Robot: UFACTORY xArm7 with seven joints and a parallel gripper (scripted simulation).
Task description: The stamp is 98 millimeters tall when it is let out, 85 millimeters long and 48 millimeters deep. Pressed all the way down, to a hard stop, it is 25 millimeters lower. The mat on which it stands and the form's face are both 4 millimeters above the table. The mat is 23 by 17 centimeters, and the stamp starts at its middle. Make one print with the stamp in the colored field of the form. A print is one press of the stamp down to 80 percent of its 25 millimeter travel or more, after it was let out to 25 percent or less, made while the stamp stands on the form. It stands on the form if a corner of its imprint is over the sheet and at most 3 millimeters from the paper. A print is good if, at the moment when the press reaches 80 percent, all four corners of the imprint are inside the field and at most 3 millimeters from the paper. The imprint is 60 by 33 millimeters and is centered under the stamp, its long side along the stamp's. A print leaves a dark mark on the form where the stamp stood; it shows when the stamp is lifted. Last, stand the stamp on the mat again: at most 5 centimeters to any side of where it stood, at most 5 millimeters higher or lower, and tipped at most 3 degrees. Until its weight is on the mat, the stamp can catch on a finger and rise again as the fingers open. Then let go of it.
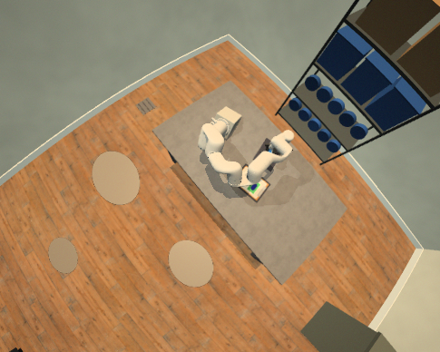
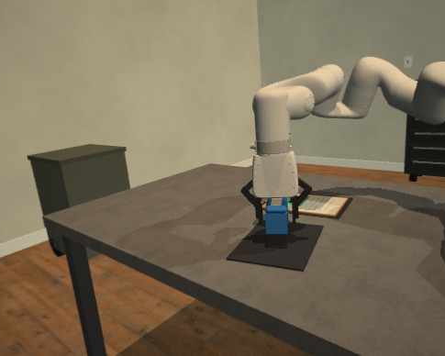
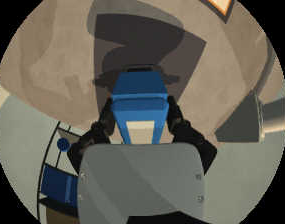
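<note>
The blue stamp is 2 cm below my hand. Round my hand: form: 4 cm ahead, 28 cm to the right, 6 cm below; then mat: 7 cm below.
</note>
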